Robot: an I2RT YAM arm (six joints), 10 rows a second.
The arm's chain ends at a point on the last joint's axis. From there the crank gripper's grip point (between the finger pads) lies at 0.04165 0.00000 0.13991 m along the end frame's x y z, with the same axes.
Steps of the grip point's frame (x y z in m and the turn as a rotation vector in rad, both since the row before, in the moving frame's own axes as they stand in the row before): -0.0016 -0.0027 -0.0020 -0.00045 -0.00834 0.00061; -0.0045 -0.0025 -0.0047 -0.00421 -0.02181 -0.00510; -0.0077 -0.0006 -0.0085 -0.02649 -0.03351 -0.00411; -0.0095 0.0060 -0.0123 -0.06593 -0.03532 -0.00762; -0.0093 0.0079 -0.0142 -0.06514 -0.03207 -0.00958
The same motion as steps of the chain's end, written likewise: -0.0004 -0.0028 -0.0023 -0.00045 -0.00834 0.00061; -0.0014 -0.0029 -0.0056 -0.00421 -0.02181 -0.00510; -0.0030 -0.0042 -0.0098 -0.02649 -0.03351 -0.00411; -0.0046 -0.0030 -0.0134 -0.06593 -0.03532 -0.00762; -0.0048 -0.0009 -0.0152 -0.06514 -0.03207 -0.00958
